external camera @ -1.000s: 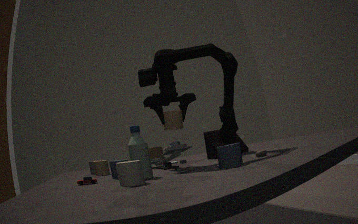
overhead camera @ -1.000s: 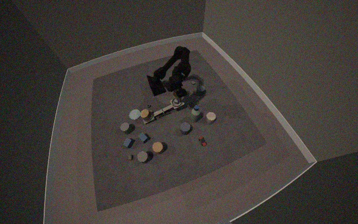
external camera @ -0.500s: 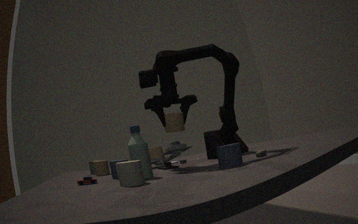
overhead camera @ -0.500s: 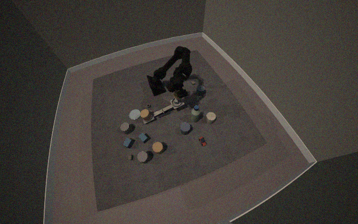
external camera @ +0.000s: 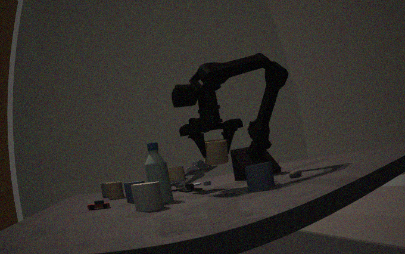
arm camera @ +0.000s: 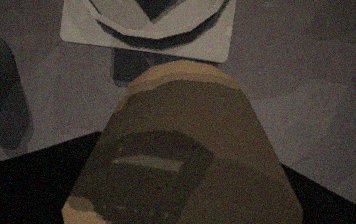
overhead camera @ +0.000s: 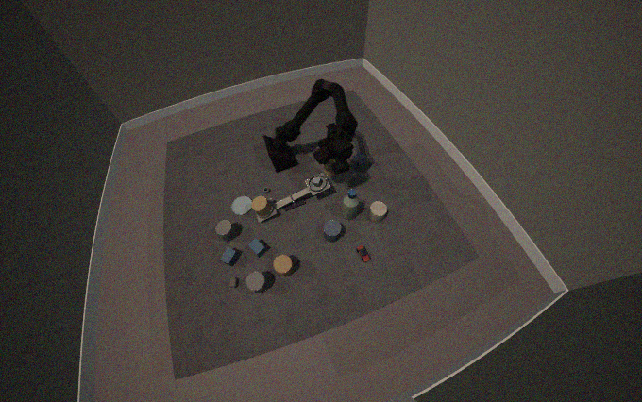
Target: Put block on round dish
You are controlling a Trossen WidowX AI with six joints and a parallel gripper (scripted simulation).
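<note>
Now: gripper tip 440 mm to the left of the pale blue round dish, 110 mm above it and 60 mm past it. Round my gripper tip: red toy car 380 mm ahead, 100 mm below, 40 mm to the right.
</note>
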